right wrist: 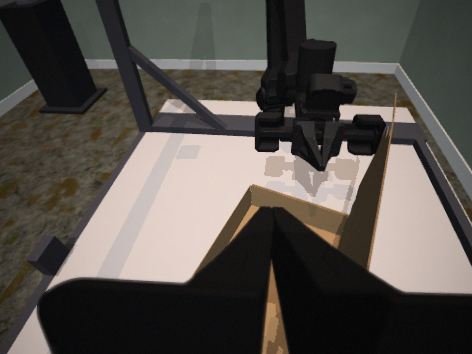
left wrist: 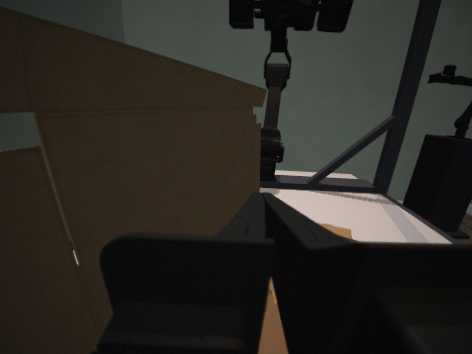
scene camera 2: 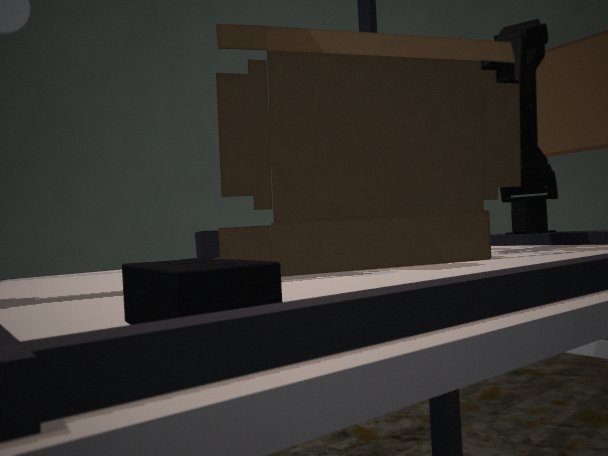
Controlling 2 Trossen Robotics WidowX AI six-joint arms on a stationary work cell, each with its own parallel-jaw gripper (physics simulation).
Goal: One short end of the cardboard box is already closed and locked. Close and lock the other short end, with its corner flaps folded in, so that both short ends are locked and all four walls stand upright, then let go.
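Seen in the pictures: left gripper, fingertip midpoint: (right wrist: 322, 168) (left wrist: 260, 200); right gripper, fingertip midpoint: (right wrist: 270, 217) (left wrist: 307, 9); left arm's base at its link origin: (scene camera 2: 530, 233); right arm's base at its link origin: (left wrist: 265, 178).
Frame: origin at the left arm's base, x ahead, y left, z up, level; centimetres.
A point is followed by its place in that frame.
The cardboard box stands with its lid (scene camera 2: 375, 135) {x 47.6, y 10.5, z 13.2 cm} (left wrist: 150, 160) {x 38.9, y 13.7, z 19.4 cm} (right wrist: 372, 200) {x 43.3, y 12.2, z 19.2 cm} raised. In the right wrist view the far short end wall (right wrist: 300, 202) {x 30.9, y 6.4, z 3.7 cm} and a long wall (right wrist: 227, 235) {x 37.5, y -6.3, z 0.7 cm} stand upright; my fingers hide the near end. In scene camera 2 a corner flap (scene camera 2: 245, 242) {x 61.9, y 4.7, z 2.0 cm} sticks out past the long wall (scene camera 2: 380, 240) {x 47.3, y 10.0, z 1.3 cm} at the left. My left gripper (left wrist: 260, 200) {x 37.3, y 7.4, z 18.0 cm} (right wrist: 322, 168) {x 37.3, y 7.4, z 18.0 cm} is shut and empty, beside the lid, beyond and above the far short end; the lid partly hides it in scene camera 2. My right gripper (right wrist: 270, 217) {x 58.2, y 1.2, z 34.1 cm} is shut and empty, above the box.
A black block (scene camera 2: 200, 290) {x 80.4, y 33.2, z 0.7 cm} stands near the table's front edge in scene camera 2. A frame post (left wrist: 407, 90) {x 87.5, y -35.3, z 28.3 cm} (right wrist: 122, 65) {x 4.0, y -36.6, z 17.6 cm} with a diagonal brace rises beside the table (right wrist: 150, 200) {x 28.9, y -25.1, z -1.9 cm}. A dark pedestal (left wrist: 437, 175) (right wrist: 52, 60) stands beyond it.
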